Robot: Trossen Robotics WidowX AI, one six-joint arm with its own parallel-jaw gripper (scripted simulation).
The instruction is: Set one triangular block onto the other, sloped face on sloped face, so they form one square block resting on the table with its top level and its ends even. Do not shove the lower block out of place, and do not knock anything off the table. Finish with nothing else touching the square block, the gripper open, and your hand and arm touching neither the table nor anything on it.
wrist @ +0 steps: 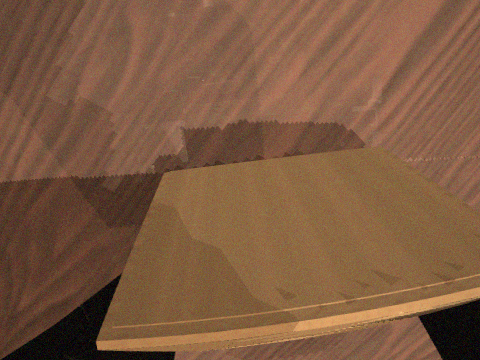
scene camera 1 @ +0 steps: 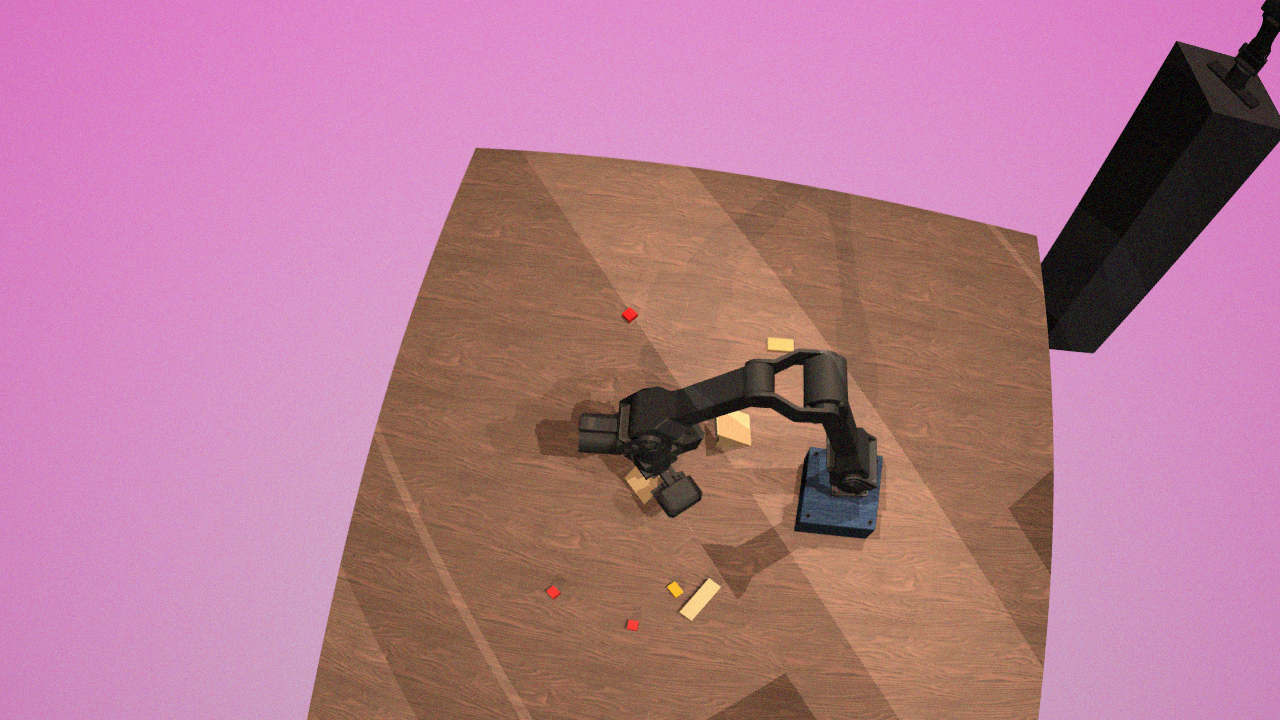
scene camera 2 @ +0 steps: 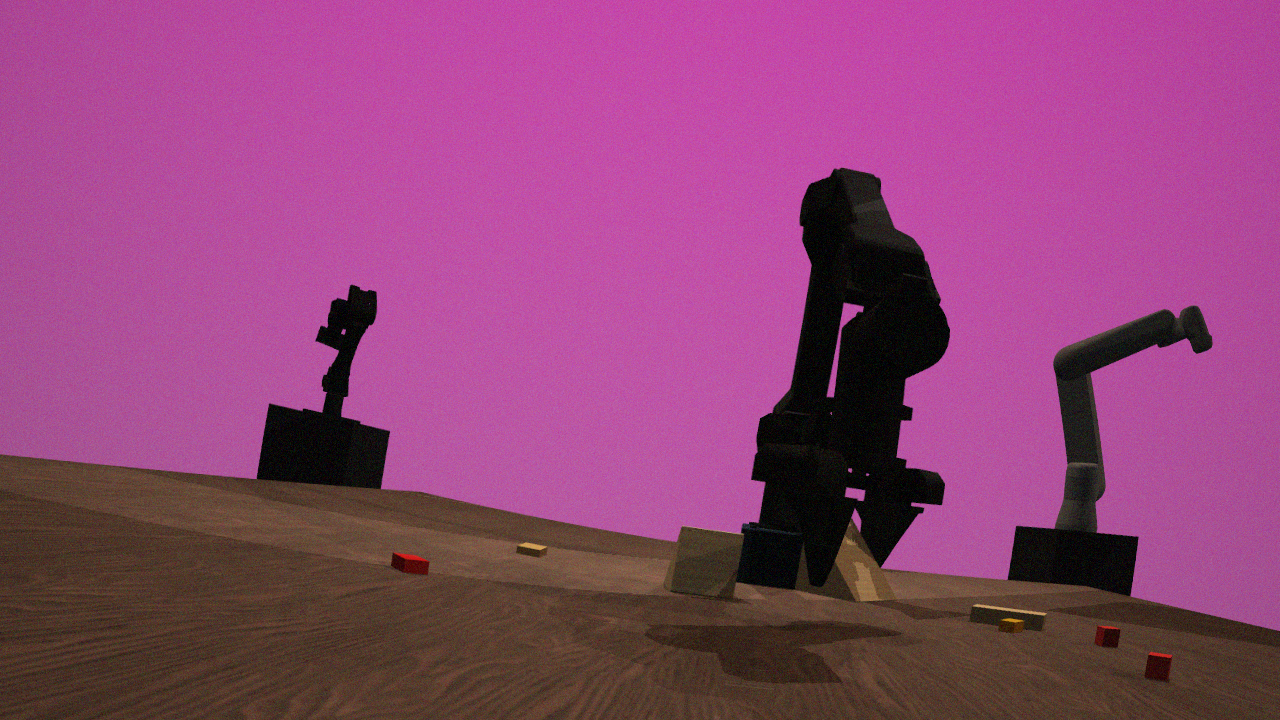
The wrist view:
triangular block: 253, 253, held by the gripper
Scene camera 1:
gripper: 653, 477
triangular block: 733, 429
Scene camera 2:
gripper: 840, 586
triangular block: 855, 576
triangular block: 705, 562
